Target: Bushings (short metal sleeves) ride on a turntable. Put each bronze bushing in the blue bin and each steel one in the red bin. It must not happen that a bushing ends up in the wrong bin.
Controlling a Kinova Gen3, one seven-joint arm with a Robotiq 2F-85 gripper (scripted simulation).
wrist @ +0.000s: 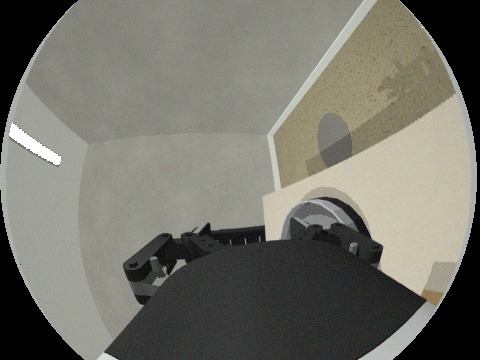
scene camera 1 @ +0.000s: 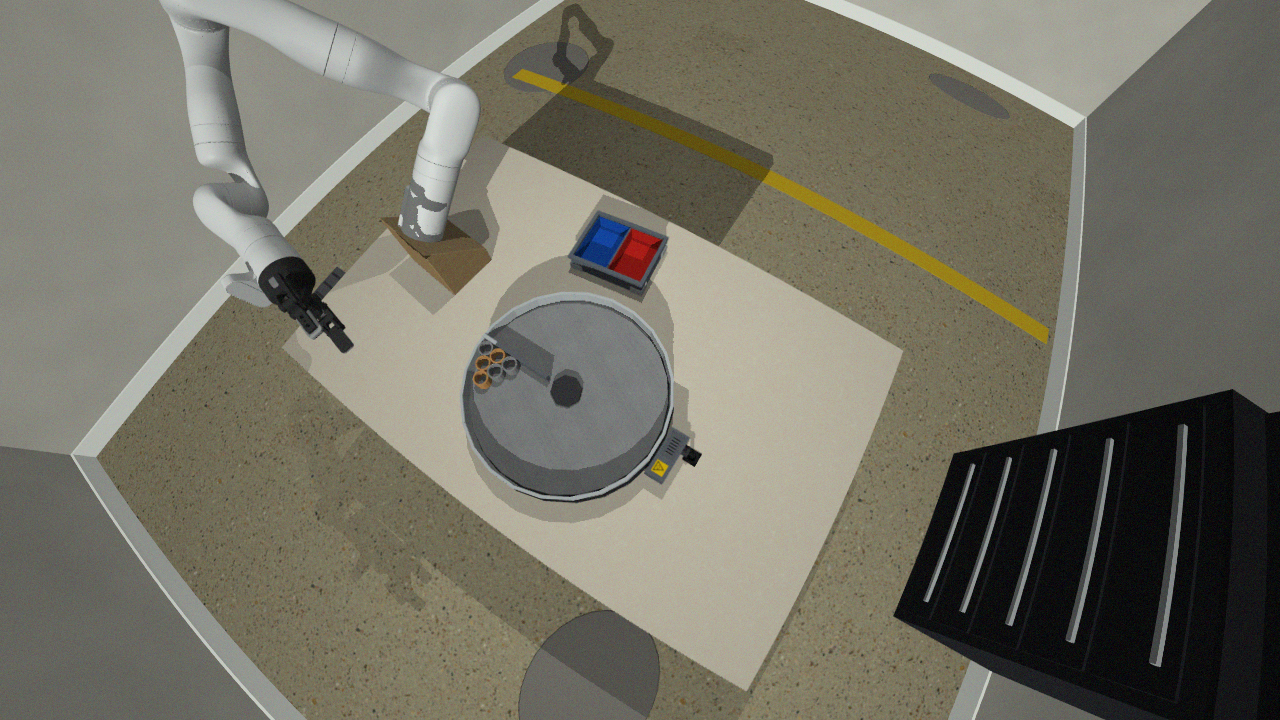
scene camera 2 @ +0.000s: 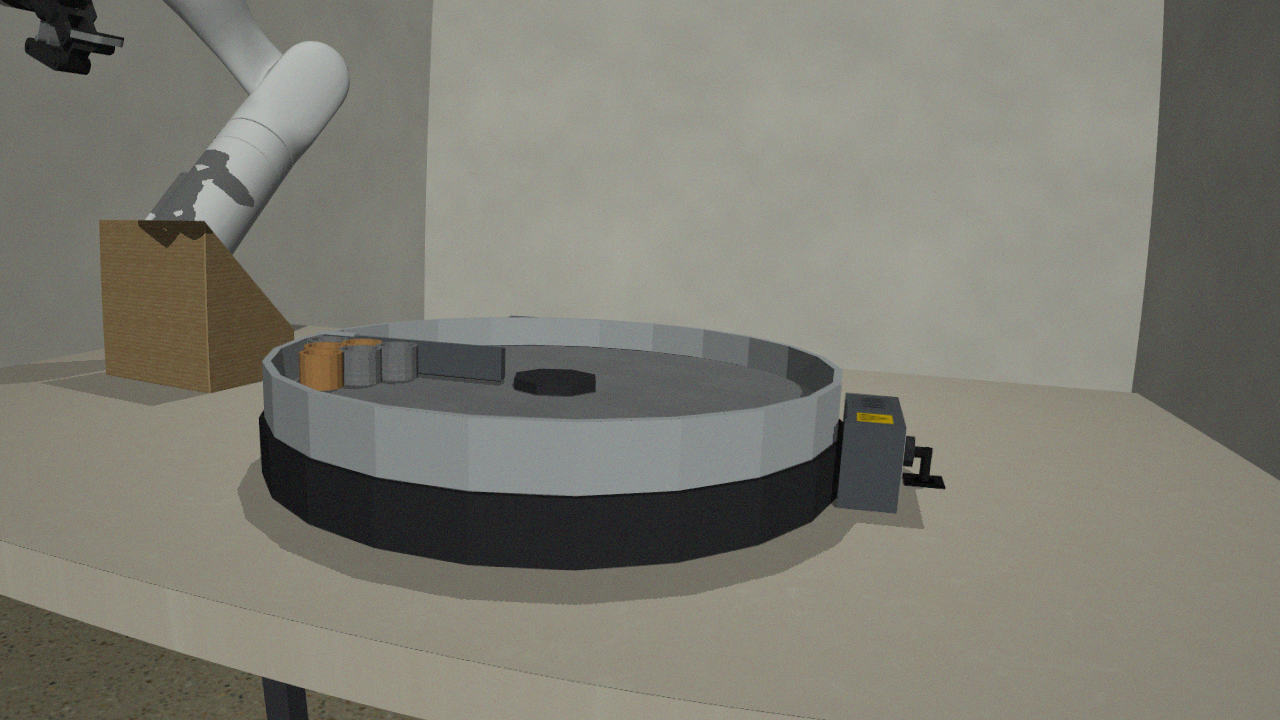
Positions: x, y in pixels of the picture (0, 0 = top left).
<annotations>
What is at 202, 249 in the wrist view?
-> My gripper.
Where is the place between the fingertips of my gripper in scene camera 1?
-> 334, 342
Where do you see a grey turntable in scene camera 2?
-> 541, 381
</annotations>
